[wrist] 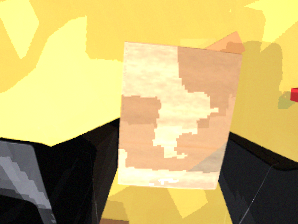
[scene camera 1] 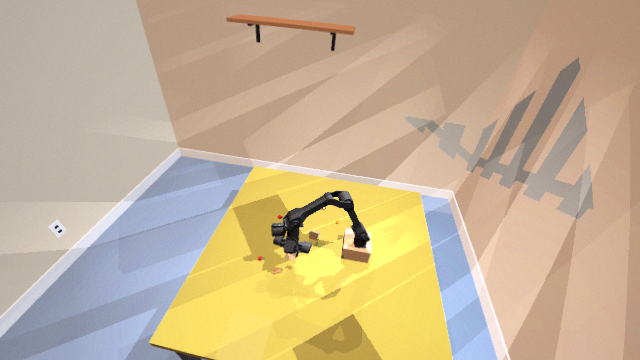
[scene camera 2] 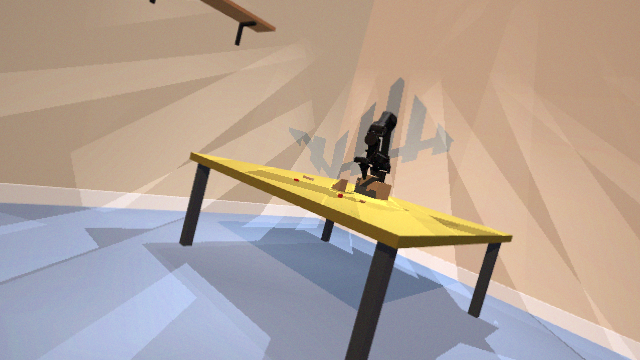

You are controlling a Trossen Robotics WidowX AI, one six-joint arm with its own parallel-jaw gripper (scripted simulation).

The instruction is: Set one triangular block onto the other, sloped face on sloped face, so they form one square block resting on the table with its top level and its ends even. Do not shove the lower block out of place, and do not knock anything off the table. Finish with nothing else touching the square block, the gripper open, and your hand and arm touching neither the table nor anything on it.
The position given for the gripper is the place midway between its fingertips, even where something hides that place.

Labels:
The gripper [wrist: 167, 127] holds a block [wrist: 177, 103].

